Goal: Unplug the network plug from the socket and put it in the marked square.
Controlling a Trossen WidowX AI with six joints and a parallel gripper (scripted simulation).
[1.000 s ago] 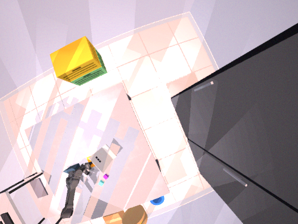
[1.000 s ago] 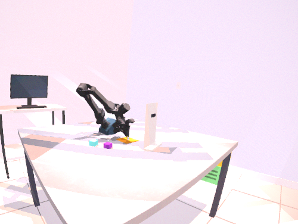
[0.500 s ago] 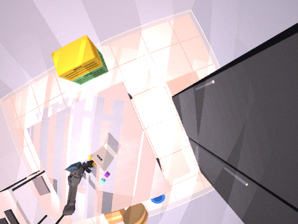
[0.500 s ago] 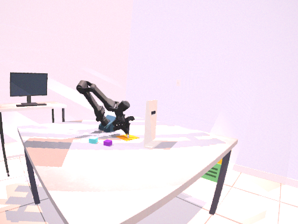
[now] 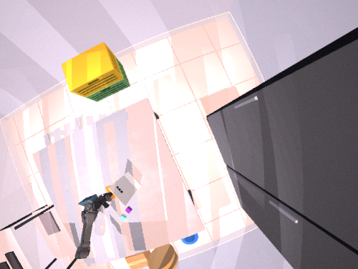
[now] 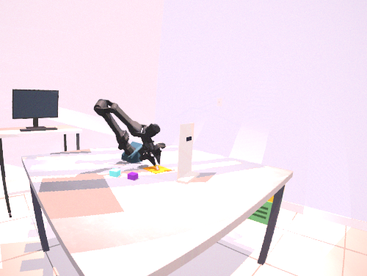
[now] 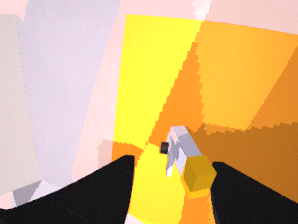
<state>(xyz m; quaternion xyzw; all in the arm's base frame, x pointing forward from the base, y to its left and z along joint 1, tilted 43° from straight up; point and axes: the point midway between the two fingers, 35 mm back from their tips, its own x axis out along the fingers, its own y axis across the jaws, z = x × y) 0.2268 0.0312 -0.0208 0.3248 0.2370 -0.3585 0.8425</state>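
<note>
Now: gripper tip 1 cm above the yellow network plug. The rest, counted from my gripper tip: purple cube 7 cm ahead, 20 cm to the right, 1 cm below; orange marked square 1 cm behind, 2 cm below; upright panel 18 cm ahead, 5 cm to the left, 10 cm above.
</note>
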